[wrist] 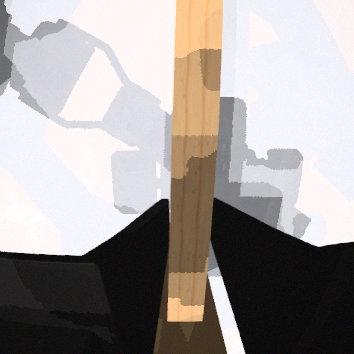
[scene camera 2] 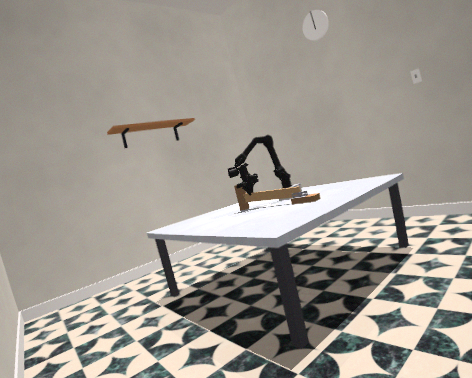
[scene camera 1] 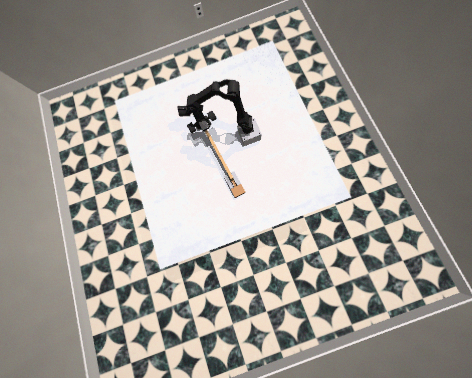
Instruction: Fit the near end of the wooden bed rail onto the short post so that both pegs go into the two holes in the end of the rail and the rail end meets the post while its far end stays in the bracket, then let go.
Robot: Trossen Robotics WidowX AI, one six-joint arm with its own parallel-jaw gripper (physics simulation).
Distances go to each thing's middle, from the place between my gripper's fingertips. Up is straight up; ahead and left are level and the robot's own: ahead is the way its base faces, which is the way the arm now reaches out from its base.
Right now the upright post (wrist: 209, 328) is 100 mm to the right of my hand and 10 mm ahead of it. Round my hand: wooden bed rail (wrist: 198, 38) 160 mm to the left, 20 mm below, 20 mm behind.
